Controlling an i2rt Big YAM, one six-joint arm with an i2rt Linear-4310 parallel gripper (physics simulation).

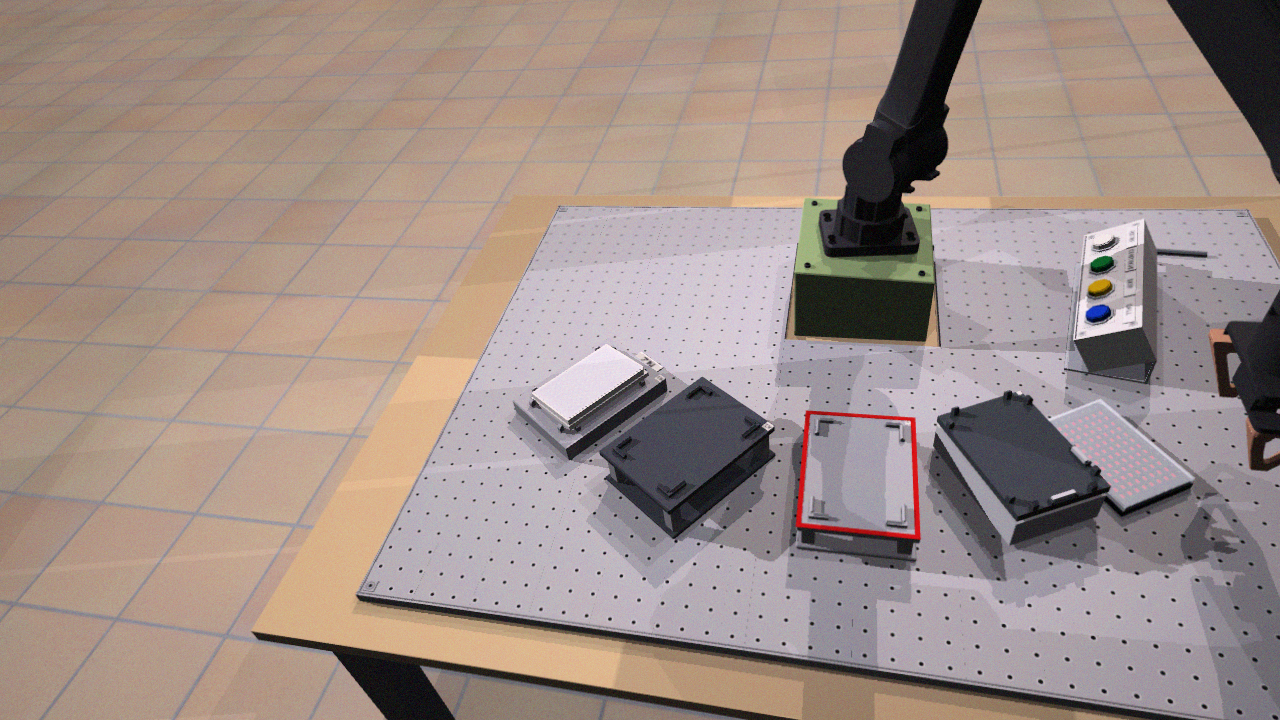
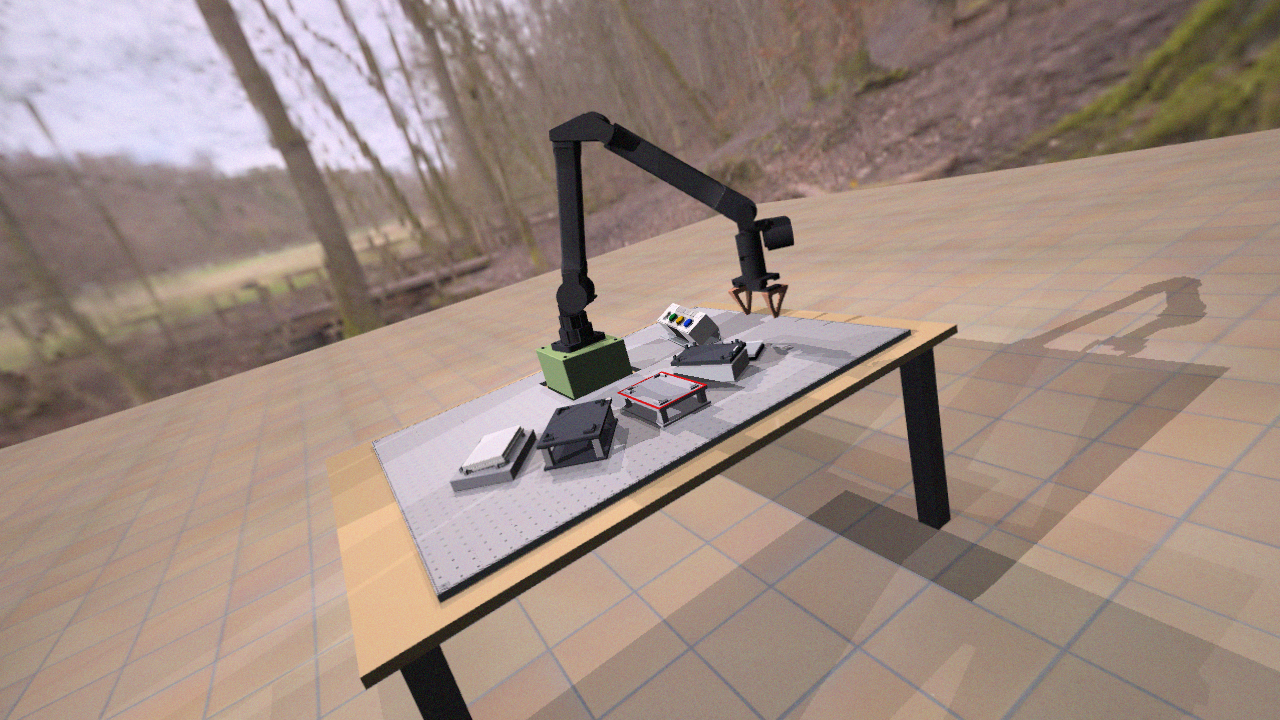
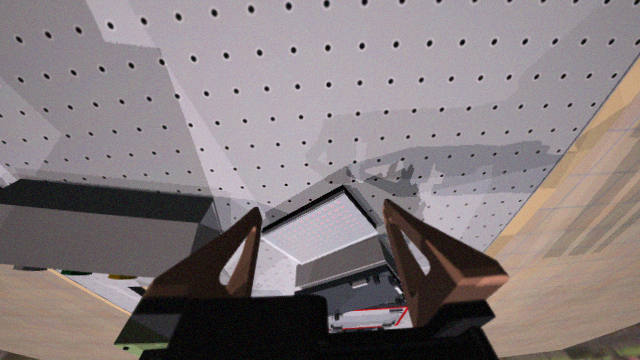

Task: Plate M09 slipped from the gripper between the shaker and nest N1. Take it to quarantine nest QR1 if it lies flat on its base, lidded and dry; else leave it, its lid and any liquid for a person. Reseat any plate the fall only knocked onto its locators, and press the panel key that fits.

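Frame: origin at the arm's base, x ahead, y left, z up, level; metres.
Where they show: gripper, between the fingertips: [image 1: 1241,431] [image 2: 761,316] [image 3: 321,208]; arm's base, origin of its link: [image 1: 866,236] [image 2: 579,343].
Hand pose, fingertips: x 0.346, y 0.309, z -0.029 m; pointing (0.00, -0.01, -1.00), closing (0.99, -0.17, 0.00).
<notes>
Things, the pixels of their centre, and the offset from my fingertips. "*": a spot on its surface instead.
- pale rectangular plate-like piece with pink dots, middle of its body: [image 1: 1111,451] [image 3: 319,233] dx -0.024, dy -0.099, dz -0.052 m
- dark-topped white block, a spot on its surface: [image 1: 1020,456] [image 2: 710,352] * dx +0.011, dy -0.209, dz -0.010 m
- white plate, middle of its body: [image 1: 589,384] [image 2: 494,447] dx -0.154, dy -0.682, dz -0.030 m
- low grey nest, middle of its body: [image 1: 589,392] [image 2: 495,456] dx -0.157, dy -0.685, dz -0.048 m
- key panel, middle of its body: [image 1: 1117,294] [image 3: 106,241] [image 2: 685,324] dx -0.251, dy -0.017, dz -0.023 m
My open gripper [image 2: 762,313] [image 3: 321,208] hangs above the far right of the table, fingers wide with nothing between them. A pale rectangular plate-like piece with pink dots [image 1: 1129,452] [image 3: 322,230] lies low against the dark-topped white block [image 1: 1020,456] [image 2: 713,355] [image 3: 350,290]; no mark on it is readable, and I cannot tell whether it is lidded. A white plate [image 1: 590,385] [image 2: 494,447] sits on a low grey nest [image 1: 572,440] at the left; its exact seating is unclear. The red-edged stand [image 1: 859,474] [image 2: 662,389] holds no plate.
A dark raised stand [image 1: 689,443] [image 2: 577,420] stands between the white plate and the red-edged stand. The key panel [image 1: 1118,313] [image 2: 689,326] [image 3: 100,242] has white, green, yellow and blue keys. The arm's green base [image 1: 863,304] [image 2: 586,367] stands at the back.
</notes>
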